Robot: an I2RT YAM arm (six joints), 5 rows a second.
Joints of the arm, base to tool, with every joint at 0 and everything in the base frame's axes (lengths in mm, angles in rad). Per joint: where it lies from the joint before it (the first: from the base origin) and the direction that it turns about. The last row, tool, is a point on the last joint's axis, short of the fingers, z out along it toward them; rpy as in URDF.
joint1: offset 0 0 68 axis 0 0 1
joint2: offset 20 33.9 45.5 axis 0 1 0
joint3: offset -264 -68.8 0 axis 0 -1 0
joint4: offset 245 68.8 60 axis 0 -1 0
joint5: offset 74 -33.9 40.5 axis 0 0 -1
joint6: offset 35.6 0 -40.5 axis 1 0 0
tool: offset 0 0 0 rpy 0 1.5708 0
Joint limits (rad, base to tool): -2.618..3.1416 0..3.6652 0..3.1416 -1.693..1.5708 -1.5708..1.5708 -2.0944..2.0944
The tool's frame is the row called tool.
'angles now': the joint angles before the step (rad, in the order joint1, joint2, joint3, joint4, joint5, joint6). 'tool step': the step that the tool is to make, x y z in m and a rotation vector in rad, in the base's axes. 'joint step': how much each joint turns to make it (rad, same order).
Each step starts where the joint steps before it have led.
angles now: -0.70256, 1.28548, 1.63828, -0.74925, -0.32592, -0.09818
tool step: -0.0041, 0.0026, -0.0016, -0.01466, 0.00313, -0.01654
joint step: 0.00011, -0.02168, -0.02339, 0.00690, 0.02044, -0.00611
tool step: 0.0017, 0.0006, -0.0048, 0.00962, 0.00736, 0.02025
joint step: 0.00406, -0.00226, -0.01834, 0.00300, -0.01594, -0.00406
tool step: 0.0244, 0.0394, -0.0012, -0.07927, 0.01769, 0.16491
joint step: 0.19266, -0.00889, -0.01598, 0.01961, 0.05468, -0.06129
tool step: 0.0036, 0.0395, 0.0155, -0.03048, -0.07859, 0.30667
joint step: 0.12982, -0.02227, 0.02710, 0.01390, -0.16768, -0.06038
